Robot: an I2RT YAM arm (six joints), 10 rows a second.
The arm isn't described. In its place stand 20 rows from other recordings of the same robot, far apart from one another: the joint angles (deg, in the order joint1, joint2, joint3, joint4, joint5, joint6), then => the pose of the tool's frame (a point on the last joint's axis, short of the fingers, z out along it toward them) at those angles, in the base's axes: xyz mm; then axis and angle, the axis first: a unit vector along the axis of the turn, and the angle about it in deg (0 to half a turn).
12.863 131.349 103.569 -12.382 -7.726 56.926 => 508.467, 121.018, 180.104, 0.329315, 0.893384, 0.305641, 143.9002
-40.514 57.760 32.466 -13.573 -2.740 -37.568 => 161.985, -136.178, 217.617, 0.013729, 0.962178, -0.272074, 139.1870
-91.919 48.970 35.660 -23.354 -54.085 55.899 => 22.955, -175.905, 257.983, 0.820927, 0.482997, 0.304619, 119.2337
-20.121 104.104 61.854 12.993 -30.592 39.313 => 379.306, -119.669, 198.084, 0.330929, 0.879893, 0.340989, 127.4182
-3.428 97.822 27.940 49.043 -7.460 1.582 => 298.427, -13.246, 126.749, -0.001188, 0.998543, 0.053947, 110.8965
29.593 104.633 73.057 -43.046 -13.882 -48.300 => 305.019, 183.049, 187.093, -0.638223, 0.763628, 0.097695, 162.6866
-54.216 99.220 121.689 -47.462 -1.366 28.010 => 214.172, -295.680, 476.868, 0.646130, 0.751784, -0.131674, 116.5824
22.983 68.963 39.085 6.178 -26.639 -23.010 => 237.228, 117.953, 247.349, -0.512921, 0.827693, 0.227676, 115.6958
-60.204 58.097 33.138 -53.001 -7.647 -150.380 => 79.003, -128.436, 181.758, -0.708125, 0.696071, -0.118506, 175.8315
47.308 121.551 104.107 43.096 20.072 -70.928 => 352.555, 364.149, 368.781, -0.619509, 0.654977, -0.432682, 74.3398
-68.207 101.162 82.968 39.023 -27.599 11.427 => 171.702, -385.012, 390.541, 0.315489, 0.857034, -0.407381, 79.6978
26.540 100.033 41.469 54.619 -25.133 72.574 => 307.204, 170.336, 188.409, 0.149772, 0.752049, 0.641865, 143.7629
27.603 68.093 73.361 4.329 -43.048 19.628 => 217.881, 141.343, 457.353, -0.386604, 0.697310, 0.603569, 112.4209
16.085 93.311 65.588 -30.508 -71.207 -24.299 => 302.971, 122.438, 243.537, -0.434666, 0.703547, 0.562216, 149.6146
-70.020 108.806 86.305 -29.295 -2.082 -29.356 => 145.472, -396.331, 238.973, 0.331172, 0.911301, -0.244652, 154.0212
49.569 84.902 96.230 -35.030 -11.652 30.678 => 205.082, 251.794, 439.650, -0.205305, 0.871351, 0.445642, 137.6522
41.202 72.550 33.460 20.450 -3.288 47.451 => 203.771, 181.115, 222.428, 0.030068, 0.885925, 0.462853, 132.7449
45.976 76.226 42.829 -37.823 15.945 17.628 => 166.565, 158.267, 182.677, -0.222240, 0.974472, -0.031854, 155.8218
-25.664 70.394 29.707 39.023 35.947 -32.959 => 224.475, -131.044, 244.985, 0.193864, 0.786710, -0.586092, 123.9899
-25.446 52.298 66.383 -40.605 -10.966 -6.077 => 164.605, -70.823, 391.551, 0.109188, 0.991165, -0.075299, 116.5231
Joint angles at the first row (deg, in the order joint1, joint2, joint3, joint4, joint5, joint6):
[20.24, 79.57, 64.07, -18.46, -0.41, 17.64]
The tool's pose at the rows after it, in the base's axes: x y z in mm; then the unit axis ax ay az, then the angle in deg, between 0 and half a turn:
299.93, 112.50, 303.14, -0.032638, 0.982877, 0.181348, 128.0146
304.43, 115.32, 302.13, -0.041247, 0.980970, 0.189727, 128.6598
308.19, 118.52, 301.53, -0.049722, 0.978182, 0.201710, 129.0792
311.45, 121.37, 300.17, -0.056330, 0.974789, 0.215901, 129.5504
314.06, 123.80, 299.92, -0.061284, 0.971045, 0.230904, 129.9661
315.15, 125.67, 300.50, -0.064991, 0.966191, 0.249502, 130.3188
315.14, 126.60, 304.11, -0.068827, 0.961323, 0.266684, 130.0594
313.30, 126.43, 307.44, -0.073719, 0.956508, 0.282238, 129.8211
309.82, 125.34, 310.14, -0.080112, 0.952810, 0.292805, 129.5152
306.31, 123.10, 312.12, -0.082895, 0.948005, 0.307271, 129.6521
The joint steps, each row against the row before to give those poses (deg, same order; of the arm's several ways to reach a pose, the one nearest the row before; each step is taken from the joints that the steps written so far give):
[0.14, 1.21, 0.84, 0.07, -1.18, -0.22]
[0.05, 1.22, 0.90, 0.04, -1.31, -0.28]
[0.13, 1.03, 0.71, 0.40, -1.48, -0.09]
[0.09, 0.89, 0.41, 0.63, -1.64, 0.17]
[0.06, 0.69, 0.46, 0.50, -1.65, 0.34]
[0.03, 0.29, 0.18, 0.63, -1.90, 0.63]
[-0.02, -0.16, 0.27, 0.62, -1.60, 0.49]
[-0.07, -0.59, -0.15, 0.52, -1.56, 0.30]
[-0.09, -0.95, -0.53, 0.36, -1.20, -0.09]
[-0.33, -0.98, -0.66, 0.26, -1.72, 0.39]

